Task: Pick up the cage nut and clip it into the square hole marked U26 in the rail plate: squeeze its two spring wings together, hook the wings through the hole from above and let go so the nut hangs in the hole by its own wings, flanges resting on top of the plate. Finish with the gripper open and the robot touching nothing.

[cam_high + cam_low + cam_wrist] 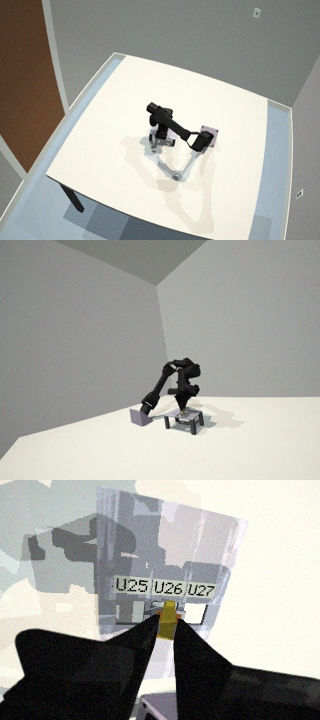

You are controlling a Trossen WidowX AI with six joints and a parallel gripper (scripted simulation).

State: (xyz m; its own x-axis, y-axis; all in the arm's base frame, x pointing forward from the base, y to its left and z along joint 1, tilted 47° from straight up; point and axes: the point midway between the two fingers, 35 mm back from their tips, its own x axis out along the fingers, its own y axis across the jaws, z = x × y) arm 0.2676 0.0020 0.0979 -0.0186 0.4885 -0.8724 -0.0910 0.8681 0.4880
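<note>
My gripper tip is now 10 mm above the yellow cage nut.
</note>
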